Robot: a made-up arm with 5 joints. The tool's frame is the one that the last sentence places. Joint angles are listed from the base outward.
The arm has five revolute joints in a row. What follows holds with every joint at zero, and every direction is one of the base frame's. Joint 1 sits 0.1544 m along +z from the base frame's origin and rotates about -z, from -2.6 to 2.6 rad. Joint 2 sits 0.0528 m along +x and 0.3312 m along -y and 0.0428 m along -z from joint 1 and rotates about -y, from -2.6 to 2.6 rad. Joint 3 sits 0.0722 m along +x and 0.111 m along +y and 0.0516 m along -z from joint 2 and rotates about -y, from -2.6 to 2.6 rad. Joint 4 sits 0.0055 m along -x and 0.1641 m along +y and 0.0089 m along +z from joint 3 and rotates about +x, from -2.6 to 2.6 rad. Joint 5 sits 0.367 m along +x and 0.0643 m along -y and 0.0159 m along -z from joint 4 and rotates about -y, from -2.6 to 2.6 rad. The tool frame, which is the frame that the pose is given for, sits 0.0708 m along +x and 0.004 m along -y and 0.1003 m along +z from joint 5; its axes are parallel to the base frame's.
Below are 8 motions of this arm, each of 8 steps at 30 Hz.
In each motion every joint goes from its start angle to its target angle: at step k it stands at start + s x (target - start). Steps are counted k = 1, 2, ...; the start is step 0. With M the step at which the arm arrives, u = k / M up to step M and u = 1 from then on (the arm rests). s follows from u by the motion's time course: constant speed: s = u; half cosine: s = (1 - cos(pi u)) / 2; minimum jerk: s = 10 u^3 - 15 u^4 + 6 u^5.
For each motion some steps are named. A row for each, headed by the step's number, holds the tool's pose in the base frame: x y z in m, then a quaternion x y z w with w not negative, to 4 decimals.
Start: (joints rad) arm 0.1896 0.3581 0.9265 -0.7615 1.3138
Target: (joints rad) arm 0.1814 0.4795 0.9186 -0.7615 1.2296
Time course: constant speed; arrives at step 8
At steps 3, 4, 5, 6, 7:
3: 0.0864 -0.0672 0.3971 -0.4533 -0.8572 -0.0310 0.2423
4: 0.0823 -0.0657 0.3990 -0.4528 -0.8579 -0.0353 0.2403
5: 0.0782 -0.0643 0.4007 -0.4522 -0.8586 -0.0396 0.2382
6: 0.0740 -0.0629 0.4024 -0.4516 -0.8593 -0.0439 0.2362
7: 0.0697 -0.0615 0.4040 -0.4509 -0.8600 -0.0482 0.2342

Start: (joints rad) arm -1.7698 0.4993 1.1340 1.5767 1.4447
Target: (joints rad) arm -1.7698 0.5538 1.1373 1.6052 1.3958
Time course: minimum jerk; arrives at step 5
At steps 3, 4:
3: 0.0874 0.1953 0.3827 -0.9896 -0.1074 -0.0746 0.0595
4: 0.0887 0.1918 0.3855 -0.9883 -0.1100 -0.0804 0.0680

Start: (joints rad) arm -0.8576 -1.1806 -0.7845 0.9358 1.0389
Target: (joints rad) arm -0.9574 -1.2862 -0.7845 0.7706 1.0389
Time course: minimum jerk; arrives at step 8
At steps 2, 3, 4, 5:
2: 0.0815 -0.1728 -0.2654 -0.1447 0.3791 -0.0652 0.9116
3: 0.0819 -0.1742 -0.2643 -0.1566 0.3849 -0.0453 0.9084
4: 0.0825 -0.1760 -0.2629 -0.1719 0.3924 -0.0194 0.9034
5: 0.0830 -0.1778 -0.2614 -0.1870 0.3998 0.0064 0.8973

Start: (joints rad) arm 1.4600 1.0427 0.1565 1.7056 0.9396
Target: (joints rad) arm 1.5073 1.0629 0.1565 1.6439 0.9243
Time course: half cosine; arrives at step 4
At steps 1, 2, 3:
1: -0.1137 -0.3301 0.4233 0.1641 -0.9286 -0.1391 0.3023
2: -0.1214 -0.3245 0.4265 0.1456 -0.9302 -0.1412 0.3061
3: -0.1290 -0.3186 0.4297 0.1270 -0.9313 -0.1434 0.3097

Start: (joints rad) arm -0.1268 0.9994 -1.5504 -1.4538 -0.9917
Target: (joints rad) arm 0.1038 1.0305 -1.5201 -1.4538 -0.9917
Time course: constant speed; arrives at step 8
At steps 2, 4, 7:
2: 0.5937 -0.0433 -0.0381 -0.6648 0.4941 -0.1315 0.5446
4: 0.5927 -0.0774 -0.0305 -0.6491 0.5089 -0.1521 0.5446
7: 0.5874 -0.1286 -0.0190 -0.6249 0.5301 -0.1831 0.5431

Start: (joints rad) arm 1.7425 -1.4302 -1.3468 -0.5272 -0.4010
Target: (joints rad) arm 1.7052 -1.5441 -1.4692 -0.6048 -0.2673
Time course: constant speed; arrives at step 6
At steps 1, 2, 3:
1: -0.0210 0.4107 -0.1980 0.6758 0.6928 0.1815 0.1745
2: -0.0201 0.4182 -0.1826 0.6758 0.6892 0.1939 0.1752
3: -0.0193 0.4253 -0.1669 0.6762 0.6852 0.2061 0.1757

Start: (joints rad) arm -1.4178 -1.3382 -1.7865 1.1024 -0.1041
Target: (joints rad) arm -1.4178 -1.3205 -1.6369 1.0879 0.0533
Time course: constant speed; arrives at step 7
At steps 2, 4, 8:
2: 0.0928 -0.4378 0.0164 -0.5308 0.6685 -0.3939 0.3409
4: 0.0968 -0.4322 -0.0061 -0.5303 0.6689 -0.3667 0.3698
8: 0.1027 -0.4215 -0.0388 -0.5274 0.6670 -0.3260 0.4131

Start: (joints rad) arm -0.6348 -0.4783 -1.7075 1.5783 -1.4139
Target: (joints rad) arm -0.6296 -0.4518 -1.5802 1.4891 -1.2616
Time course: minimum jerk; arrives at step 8
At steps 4, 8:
4: -0.1650 -0.1172 -0.3436 -0.3898 -0.8763 0.2820 0.0229
8: -0.1358 -0.1101 -0.3667 0.3701 0.8917 -0.2594 0.0257

